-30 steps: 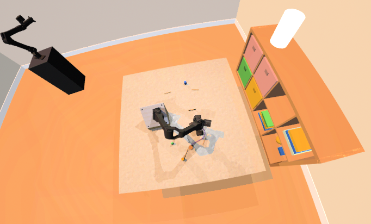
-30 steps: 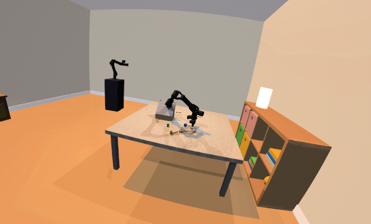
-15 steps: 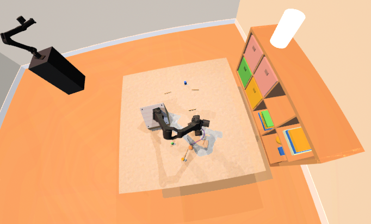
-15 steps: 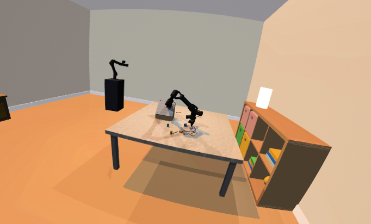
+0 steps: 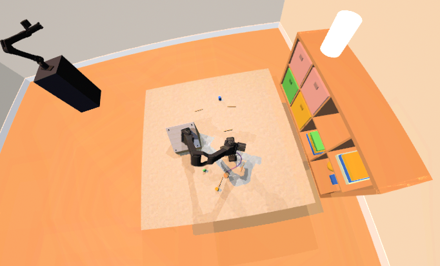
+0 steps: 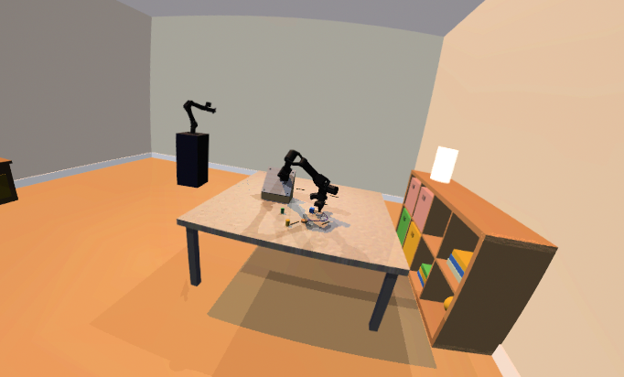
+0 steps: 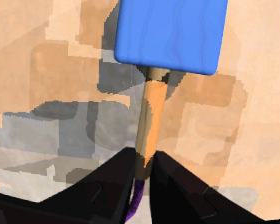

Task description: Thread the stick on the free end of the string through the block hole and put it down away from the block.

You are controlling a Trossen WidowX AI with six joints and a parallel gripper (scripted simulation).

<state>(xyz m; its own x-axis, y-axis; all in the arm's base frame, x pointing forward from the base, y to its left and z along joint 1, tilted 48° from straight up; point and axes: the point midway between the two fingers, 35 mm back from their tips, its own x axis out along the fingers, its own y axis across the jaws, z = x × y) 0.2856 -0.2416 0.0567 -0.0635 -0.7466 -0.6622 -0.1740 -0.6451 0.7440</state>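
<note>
The thin wooden stick is 2 cm behind my gripper tip. Also, from my gripper tip: green piece (25 cm behind, 8 cm to the right); round wooden button (16 cm to the right, 9 cm behind, 1 cm below); blue block (5 cm behind, 1 cm to the left).
</note>
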